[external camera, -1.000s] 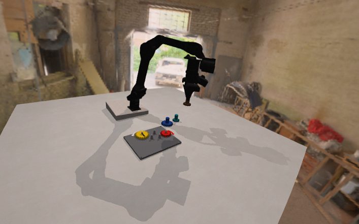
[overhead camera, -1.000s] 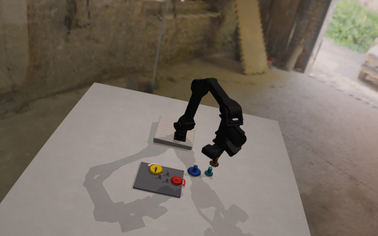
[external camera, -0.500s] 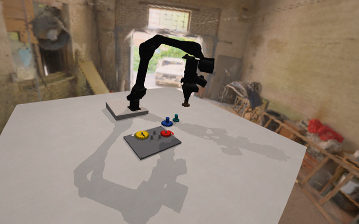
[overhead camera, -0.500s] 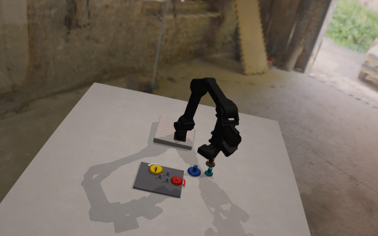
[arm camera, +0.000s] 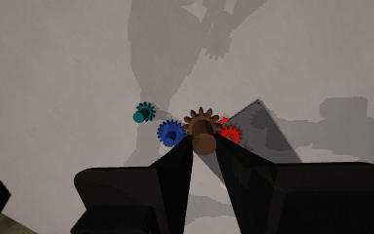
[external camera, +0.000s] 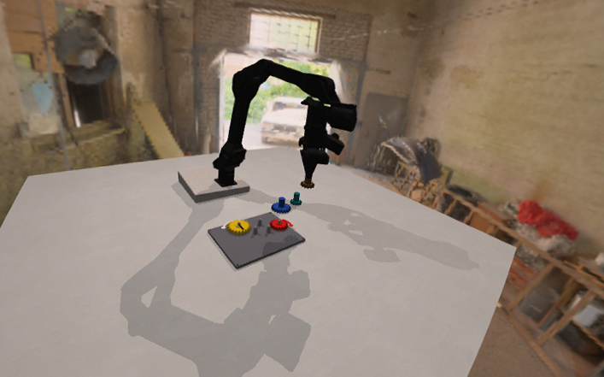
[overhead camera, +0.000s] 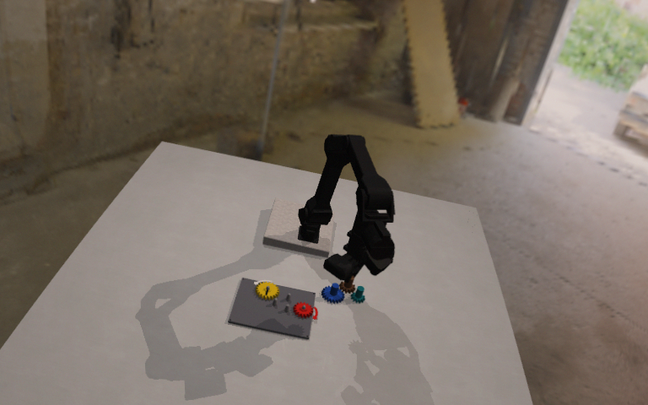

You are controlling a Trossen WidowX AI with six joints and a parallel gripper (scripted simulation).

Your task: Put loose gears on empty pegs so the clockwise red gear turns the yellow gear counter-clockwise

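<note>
Now: gripper tip 13 cm above the red gear and 9 cm to the left of it. The rest, counted from my gripper tip: brown gear 1 cm below; red arrow 14 cm below, 6 cm to the right; blue gear 13 cm below, 9 cm behind, 1 cm to the right.
</note>
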